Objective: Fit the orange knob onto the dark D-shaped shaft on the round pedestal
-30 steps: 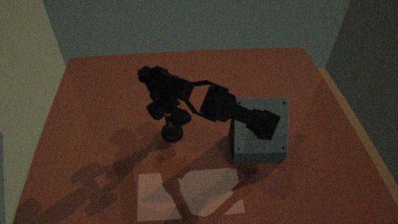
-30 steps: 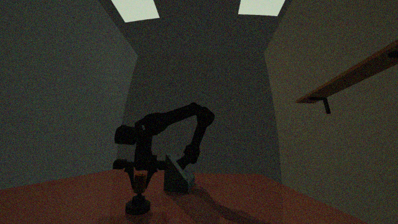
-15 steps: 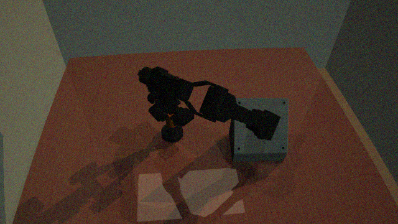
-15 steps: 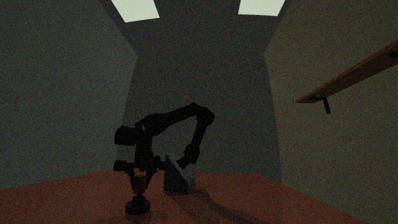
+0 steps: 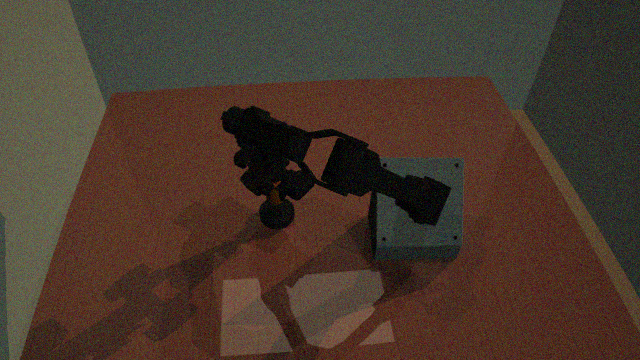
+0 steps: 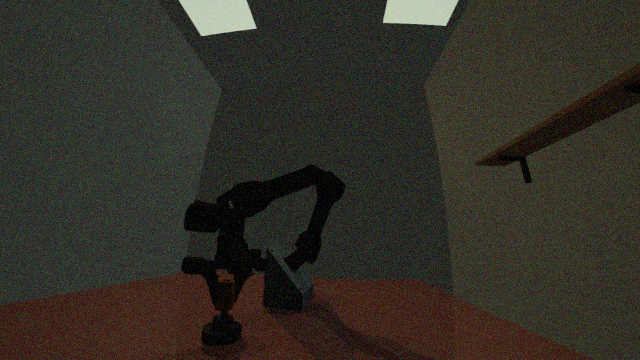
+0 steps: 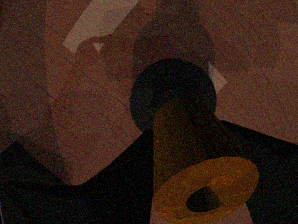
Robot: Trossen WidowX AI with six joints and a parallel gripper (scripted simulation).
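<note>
The orange knob lies 2 cm above my gripper tip. Round my gripper tip: pedestal: 4 cm below.
</note>
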